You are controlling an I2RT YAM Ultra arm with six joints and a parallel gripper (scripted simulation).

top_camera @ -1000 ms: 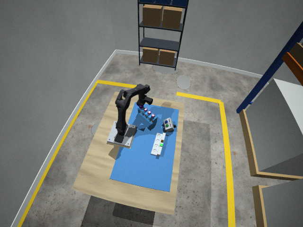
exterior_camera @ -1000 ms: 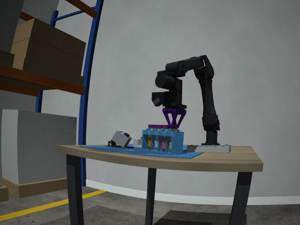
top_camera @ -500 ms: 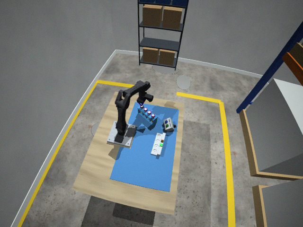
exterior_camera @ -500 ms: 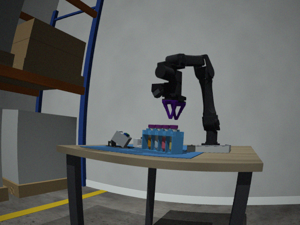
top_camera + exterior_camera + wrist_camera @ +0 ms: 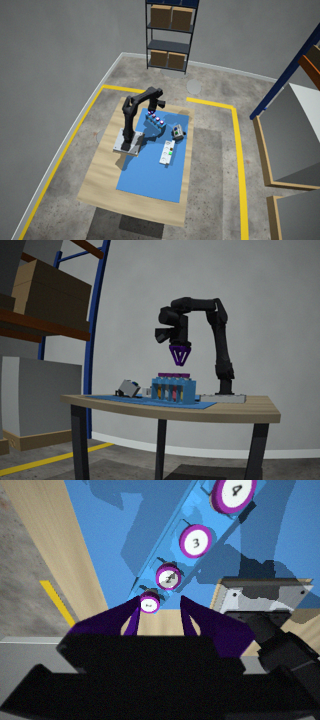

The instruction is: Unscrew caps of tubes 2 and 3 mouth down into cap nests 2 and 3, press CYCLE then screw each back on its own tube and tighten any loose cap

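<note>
The green key lies 25 cm ahead of my hand, 10 cm to the right of it and 9 cm below it. The rest, counted from my hand: grey key desk 26 cm ahead, 11 cm below, 8 cm to the right; then blue key 24 cm ahead, 9 cm below, 6 cm to the right.
</note>
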